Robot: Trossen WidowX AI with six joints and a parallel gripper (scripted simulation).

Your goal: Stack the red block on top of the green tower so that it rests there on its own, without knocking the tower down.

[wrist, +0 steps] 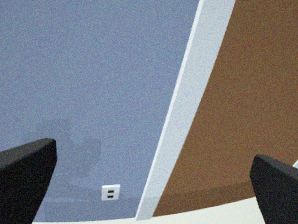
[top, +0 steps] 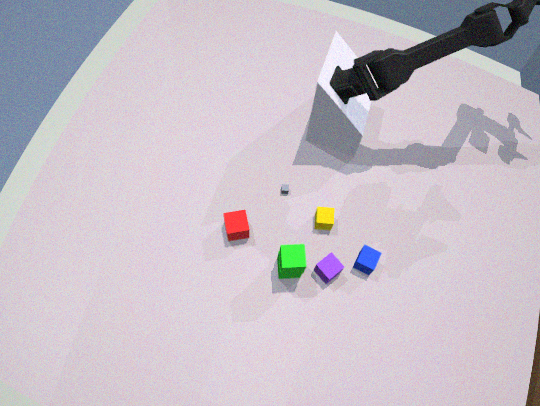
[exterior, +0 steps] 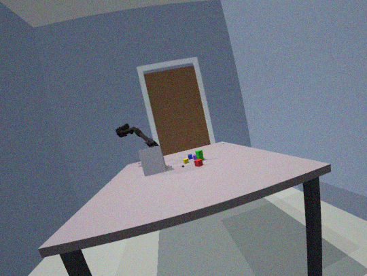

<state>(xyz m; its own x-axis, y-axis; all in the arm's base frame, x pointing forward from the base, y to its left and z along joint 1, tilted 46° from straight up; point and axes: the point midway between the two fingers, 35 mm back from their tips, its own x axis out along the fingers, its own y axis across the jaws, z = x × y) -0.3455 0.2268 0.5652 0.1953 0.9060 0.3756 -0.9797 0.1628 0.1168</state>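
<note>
The red block lies 670 mm ahead of my gripper tip, 700 mm to the right of it and 350 mm below it. Round my gripper tip: yellow block 580 mm ahead, 540 mm to the right, 350 mm below; blue block 640 mm ahead, 420 mm to the right, 350 mm below; purple block 690 mm ahead, 490 mm to the right, 350 mm below.
</note>
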